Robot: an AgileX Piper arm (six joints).
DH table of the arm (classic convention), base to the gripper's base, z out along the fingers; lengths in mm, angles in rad. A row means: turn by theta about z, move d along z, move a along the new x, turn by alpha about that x. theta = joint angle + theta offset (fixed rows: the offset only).
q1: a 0  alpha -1.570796  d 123  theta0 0
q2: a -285  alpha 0  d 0  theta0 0.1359
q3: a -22  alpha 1.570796  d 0  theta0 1.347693
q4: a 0  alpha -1.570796  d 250.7  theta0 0
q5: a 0  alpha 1.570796  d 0  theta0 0
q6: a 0  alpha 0  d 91  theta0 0
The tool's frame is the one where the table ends.
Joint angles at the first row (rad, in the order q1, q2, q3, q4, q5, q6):
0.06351, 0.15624, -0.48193, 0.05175, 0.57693, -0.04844
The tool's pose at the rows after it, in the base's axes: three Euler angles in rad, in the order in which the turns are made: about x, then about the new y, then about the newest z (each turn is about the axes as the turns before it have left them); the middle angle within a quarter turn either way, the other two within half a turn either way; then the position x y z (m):
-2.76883, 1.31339, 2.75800, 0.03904, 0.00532, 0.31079
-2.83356, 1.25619, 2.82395, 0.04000, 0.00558, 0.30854
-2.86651, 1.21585, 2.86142, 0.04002, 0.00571, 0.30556
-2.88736, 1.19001, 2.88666, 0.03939, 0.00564, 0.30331
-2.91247, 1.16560, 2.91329, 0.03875, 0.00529, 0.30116
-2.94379, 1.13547, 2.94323, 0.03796, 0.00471, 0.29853
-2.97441, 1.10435, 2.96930, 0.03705, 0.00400, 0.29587
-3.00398, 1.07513, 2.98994, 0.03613, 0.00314, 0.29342
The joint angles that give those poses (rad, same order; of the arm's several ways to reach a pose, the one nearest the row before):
0.06357, 0.18454, -0.50502, 0.05154, 0.64780, -0.04803
0.06347, 0.20165, -0.51489, 0.05170, 0.70060, -0.04459
0.06349, 0.20822, -0.51633, 0.05167, 0.73724, -0.03839
0.06347, 0.20923, -0.51633, 0.04979, 0.76310, -0.03128
0.06358, 0.21024, -0.51636, 0.04368, 0.78802, -0.02348
0.06347, 0.21177, -0.51633, 0.03452, 0.81848, -0.01586
0.06345, 0.21329, -0.51633, 0.02403, 0.84990, -0.01035
0.06361, 0.21475, -0.51634, 0.01194, 0.87941, -0.00803

